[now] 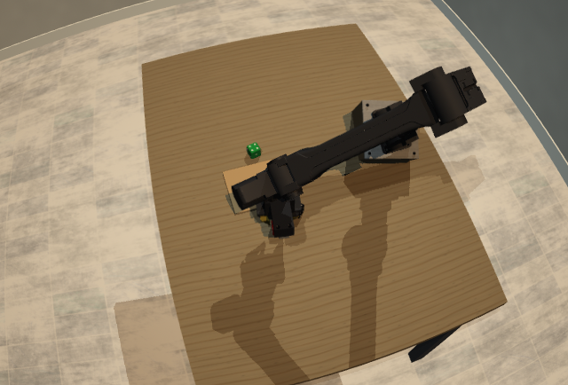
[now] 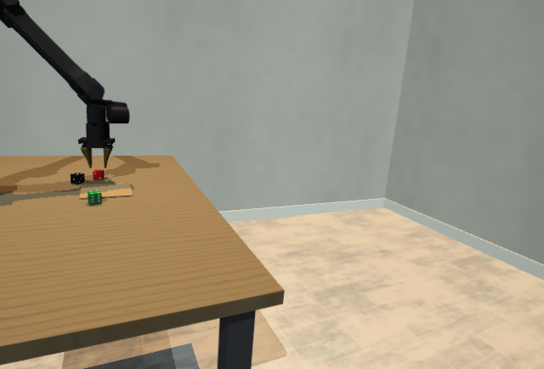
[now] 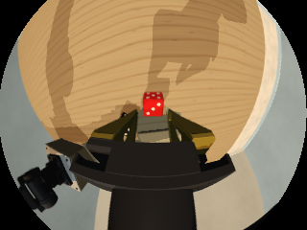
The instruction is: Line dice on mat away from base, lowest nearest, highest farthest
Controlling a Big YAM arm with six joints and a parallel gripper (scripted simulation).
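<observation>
The red die lies 3 cm below my hand. Round my hand: black die (6 cm behind, 4 cm to the right, 3 cm below); tan mat (14 cm to the right, 5 cm below, 4 cm ahead); green die (25 cm to the right, 3 cm below, 1 cm ahead).
</observation>
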